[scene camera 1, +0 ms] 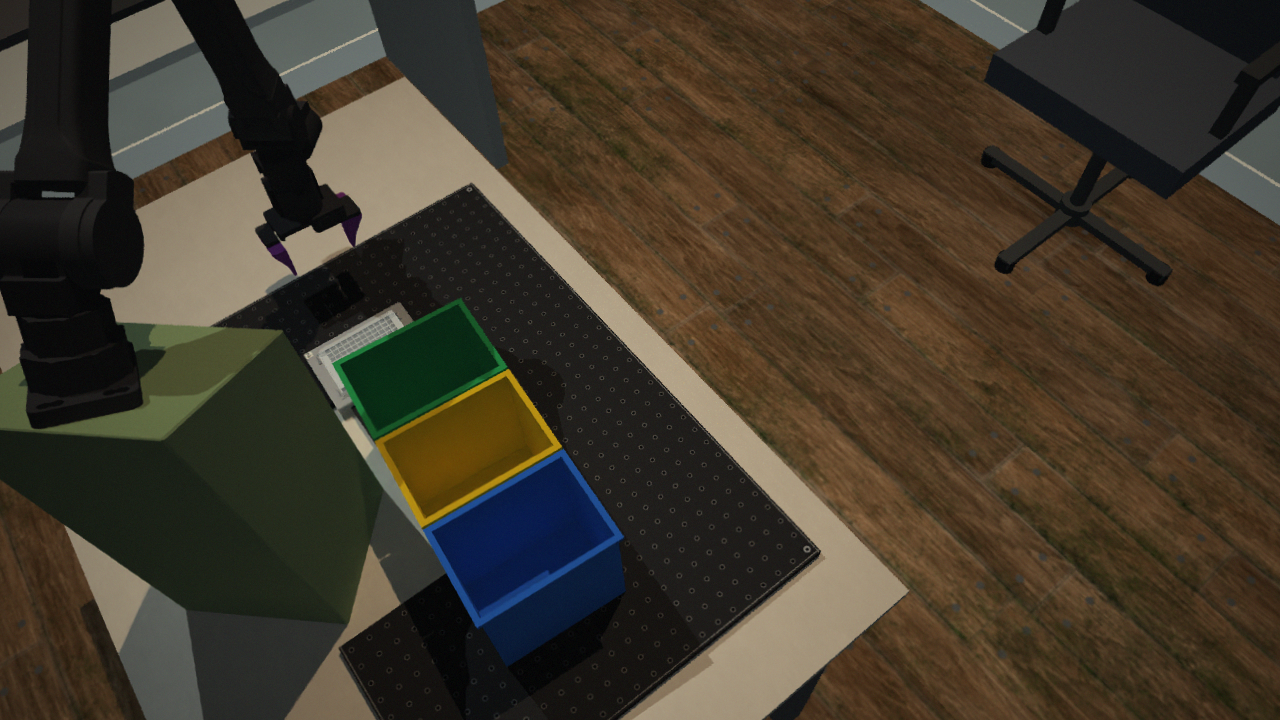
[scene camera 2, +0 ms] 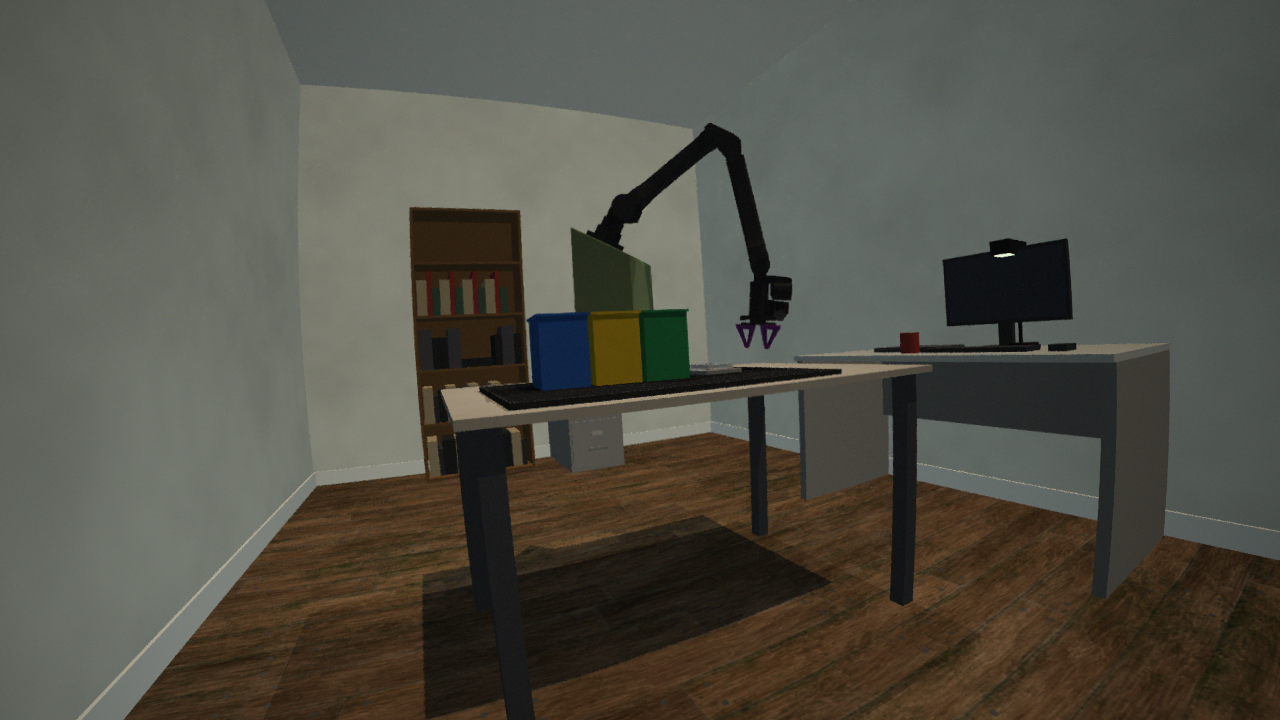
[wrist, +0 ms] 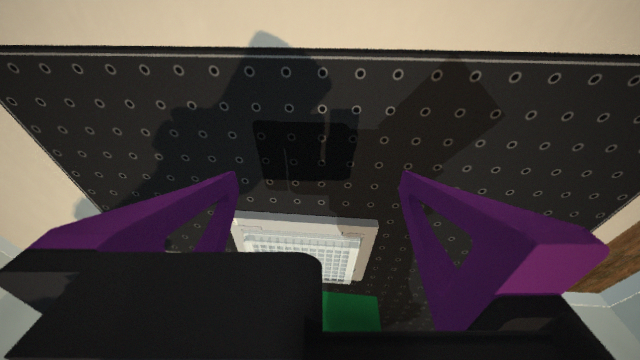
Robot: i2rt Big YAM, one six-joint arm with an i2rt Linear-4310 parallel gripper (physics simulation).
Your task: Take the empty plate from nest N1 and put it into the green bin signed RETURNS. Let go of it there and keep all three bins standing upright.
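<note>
A pale plate with a grid of small wells (scene camera 1: 362, 334) (wrist: 336, 260) sits in a light grey nest (scene camera 1: 315, 358) (wrist: 368, 250) on the black board, beside the green bin. The nest's label is not readable. The green bin (scene camera 1: 422, 368) (scene camera 2: 665, 345) (wrist: 351, 311) stands upright; its sign does not show. The yellow bin (scene camera 1: 469, 447) (scene camera 2: 615, 349) and the blue bin (scene camera 1: 528, 537) (scene camera 2: 560, 351) stand upright in a row with it. My gripper (scene camera 1: 325, 260) (scene camera 2: 758, 346) (wrist: 318, 180) is open and empty, pointing down, above the board's far edge and apart from the plate. The wrist camera view hides part of the plate.
The black perforated board (scene camera 1: 662, 501) (scene camera 2: 778, 374) lies on the beige table (scene camera 1: 859, 586) (scene camera 2: 895, 368). A green pedestal (scene camera 1: 259, 465) (scene camera 2: 608, 277) carries the arm beside the bins. A desk (scene camera 2: 1109, 355) with a monitor (scene camera 2: 1006, 286) and red cup (scene camera 2: 909, 342) stands beyond the table.
</note>
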